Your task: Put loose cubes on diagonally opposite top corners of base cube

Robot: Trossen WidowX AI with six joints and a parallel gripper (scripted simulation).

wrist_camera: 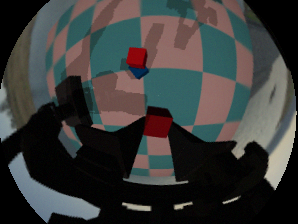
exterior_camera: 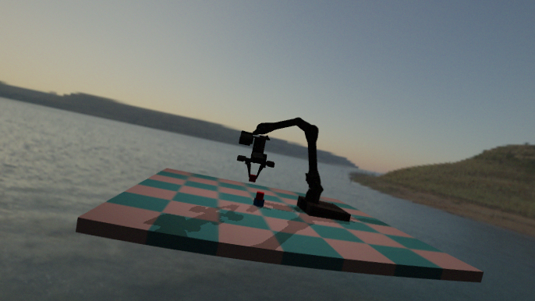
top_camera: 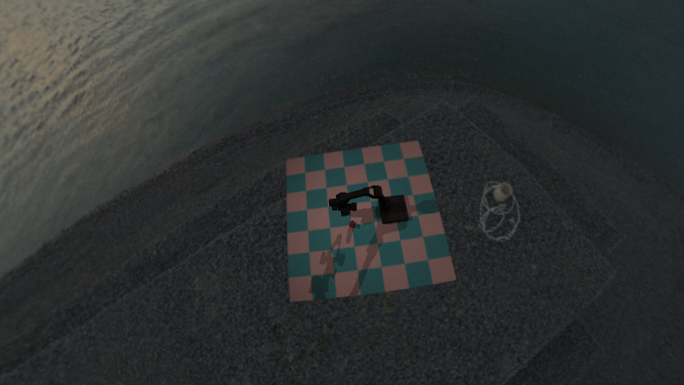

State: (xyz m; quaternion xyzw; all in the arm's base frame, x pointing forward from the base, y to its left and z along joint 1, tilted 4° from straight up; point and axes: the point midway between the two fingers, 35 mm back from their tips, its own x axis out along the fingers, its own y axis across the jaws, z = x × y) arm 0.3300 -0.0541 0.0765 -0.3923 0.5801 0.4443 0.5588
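Right now my gripper tip is 30 mm past the blue cube, 100 mm to the right of it and 100 mm above it.
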